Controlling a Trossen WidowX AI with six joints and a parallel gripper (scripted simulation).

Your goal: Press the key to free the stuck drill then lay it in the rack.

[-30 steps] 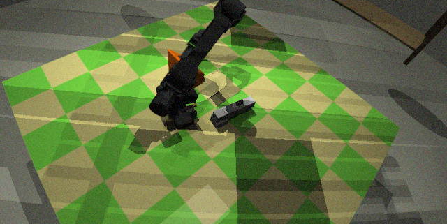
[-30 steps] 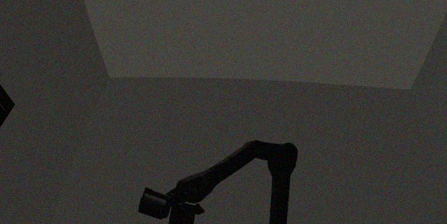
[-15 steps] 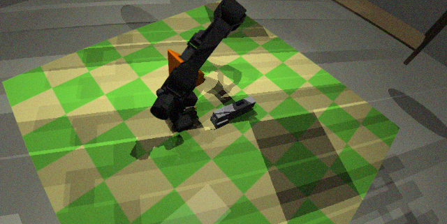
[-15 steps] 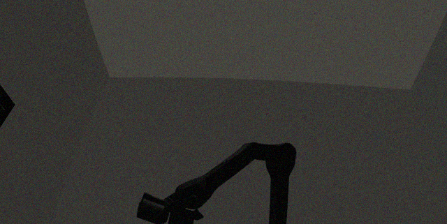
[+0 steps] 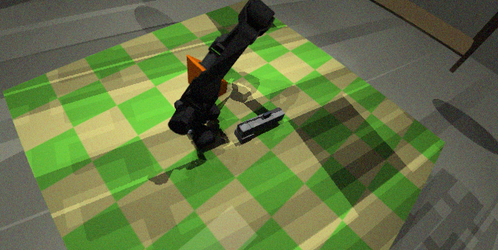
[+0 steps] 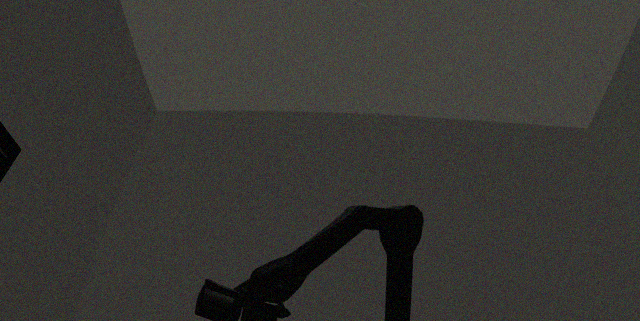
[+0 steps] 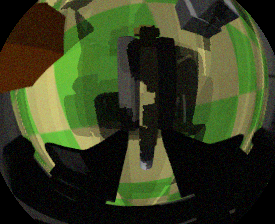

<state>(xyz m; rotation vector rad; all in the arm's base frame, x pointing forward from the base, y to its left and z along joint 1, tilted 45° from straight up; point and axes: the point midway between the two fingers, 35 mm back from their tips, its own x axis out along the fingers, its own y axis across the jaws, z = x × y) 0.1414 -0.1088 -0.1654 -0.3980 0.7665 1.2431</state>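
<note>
The drill lies 40 mm to the left of my gripper tip, 30 mm above it and 10 mm ahead of it. From my gripper tip the other things lie so: grey housing block: 180 mm to the left, 140 mm ahead, 30 mm above; then dark key: 210 mm to the left, 150 mm ahead, 40 mm above.
</note>
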